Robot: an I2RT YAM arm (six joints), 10 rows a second.
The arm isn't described. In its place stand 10 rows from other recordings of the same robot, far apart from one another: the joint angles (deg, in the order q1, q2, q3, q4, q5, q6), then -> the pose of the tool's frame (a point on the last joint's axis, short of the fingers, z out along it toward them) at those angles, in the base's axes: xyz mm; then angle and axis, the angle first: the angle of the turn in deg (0 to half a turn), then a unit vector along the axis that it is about.
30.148 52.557 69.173 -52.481 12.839 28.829 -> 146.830, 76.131, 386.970, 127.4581, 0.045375, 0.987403, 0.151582
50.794 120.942 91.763 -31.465 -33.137 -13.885 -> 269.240, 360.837, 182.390, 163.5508, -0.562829, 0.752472, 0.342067
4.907 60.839 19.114 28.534 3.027 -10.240 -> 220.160, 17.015, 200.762, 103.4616, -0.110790, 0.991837, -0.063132
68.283 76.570 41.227 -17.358 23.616 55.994 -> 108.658, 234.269, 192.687, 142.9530, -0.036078, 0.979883, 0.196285
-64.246 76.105 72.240 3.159 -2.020 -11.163 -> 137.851, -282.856, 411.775, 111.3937, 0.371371, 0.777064, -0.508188
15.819 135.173 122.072 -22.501 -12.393 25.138 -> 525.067, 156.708, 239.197, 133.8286, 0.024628, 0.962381, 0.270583
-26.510 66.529 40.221 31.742 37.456 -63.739 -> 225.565, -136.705, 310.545, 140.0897, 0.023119, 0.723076, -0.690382
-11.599 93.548 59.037 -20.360 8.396 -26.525 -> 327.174, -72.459, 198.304, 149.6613, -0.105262, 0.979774, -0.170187
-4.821 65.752 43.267 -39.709 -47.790 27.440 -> 208.062, 8.914, 229.340, 164.0999, 0.154561, 0.888140, 0.432802
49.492 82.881 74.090 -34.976 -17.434 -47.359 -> 197.500, 247.599, 322.636, 134.6622, -0.779807, 0.605530, 0.158857
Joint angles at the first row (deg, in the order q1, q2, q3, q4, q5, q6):
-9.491 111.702 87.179 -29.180 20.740 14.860
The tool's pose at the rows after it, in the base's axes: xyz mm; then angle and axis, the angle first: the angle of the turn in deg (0 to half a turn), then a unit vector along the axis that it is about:
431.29, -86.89, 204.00, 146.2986, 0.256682, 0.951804, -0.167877
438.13, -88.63, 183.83, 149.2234, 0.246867, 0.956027, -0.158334
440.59, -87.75, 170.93, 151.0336, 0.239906, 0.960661, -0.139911
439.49, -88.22, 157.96, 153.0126, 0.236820, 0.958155, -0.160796
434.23, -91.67, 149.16, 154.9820, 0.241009, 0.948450, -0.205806
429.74, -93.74, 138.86, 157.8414, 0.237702, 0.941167, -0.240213
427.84, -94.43, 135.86, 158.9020, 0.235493, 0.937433, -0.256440
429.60, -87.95, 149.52, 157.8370, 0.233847, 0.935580, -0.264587
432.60, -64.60, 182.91, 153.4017, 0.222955, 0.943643, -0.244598
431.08, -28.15, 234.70, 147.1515, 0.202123, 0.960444, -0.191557
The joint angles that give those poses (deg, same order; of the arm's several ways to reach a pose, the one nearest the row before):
-9.755 115.821 88.848 -29.529 20.655 14.152
-9.931 119.251 89.994 -30.141 19.257 13.712
-9.932 121.021 90.178 -30.410 17.054 13.710
-9.844 122.341 89.474 -30.322 19.325 13.274
-10.020 122.780 88.157 -30.408 24.421 13.009
-10.107 123.746 87.453 -31.463 28.293 12.568
-10.108 124.015 87.189 -31.903 30.144 12.305
-9.147 122.787 88.324 -33.480 31.377 12.653
-6.163 119.103 89.995 -35.239 29.977 13.448
-1.683 113.838 93.409 -38.654 25.771 14.846

